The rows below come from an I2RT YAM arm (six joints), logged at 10 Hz.
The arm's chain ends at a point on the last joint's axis. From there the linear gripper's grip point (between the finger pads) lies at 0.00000 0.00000 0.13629 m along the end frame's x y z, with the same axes.
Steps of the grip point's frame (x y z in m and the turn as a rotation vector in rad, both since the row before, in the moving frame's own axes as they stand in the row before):
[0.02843 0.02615 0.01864 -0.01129 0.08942 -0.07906]
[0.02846 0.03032 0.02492 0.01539 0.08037 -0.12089]
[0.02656 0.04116 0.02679 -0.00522 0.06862 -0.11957]
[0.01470 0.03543 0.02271 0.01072 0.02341 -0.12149]
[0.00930 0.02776 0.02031 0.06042 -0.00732 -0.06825]
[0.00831 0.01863 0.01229 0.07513 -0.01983 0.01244]
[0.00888 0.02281 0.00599 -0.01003 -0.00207 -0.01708]
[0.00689 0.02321 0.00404 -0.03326 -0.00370 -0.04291]
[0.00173 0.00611 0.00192 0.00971 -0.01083 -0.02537]
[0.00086 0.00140 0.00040 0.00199 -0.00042 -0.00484]
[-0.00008 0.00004 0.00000 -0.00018 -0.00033 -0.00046]
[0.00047 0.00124 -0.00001 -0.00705 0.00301 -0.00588]
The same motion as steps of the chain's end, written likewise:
[0.01621 0.02510 0.01919 -0.01129 0.08942 -0.07906]
[0.01767 0.03307 0.02538 0.01539 0.08037 -0.12089]
[0.01719 0.04101 0.02711 -0.00522 0.06862 -0.11957]
[0.01161 0.03708 0.02276 0.01072 0.02341 -0.12149]
[0.01058 0.03595 0.02056 0.06042 -0.00732 -0.06825]
[0.01095 0.02888 0.01270 0.07513 -0.01983 0.01244]
[0.00915 0.02144 0.00600 -0.01003 -0.00207 -0.01708]
[0.00730 0.01867 0.00412 -0.03326 -0.00370 -0.04291]
[0.00322 0.00741 0.00193 0.00971 -0.01083 -0.02537]
[0.00092 0.00167 0.00040 0.00199 -0.00042 -0.00484]
[-0.00004 0.00002 0.00000 -0.00018 -0.00033 -0.00046]
[0.00006 0.00028 -0.00001 -0.00705 0.00301 -0.00588]

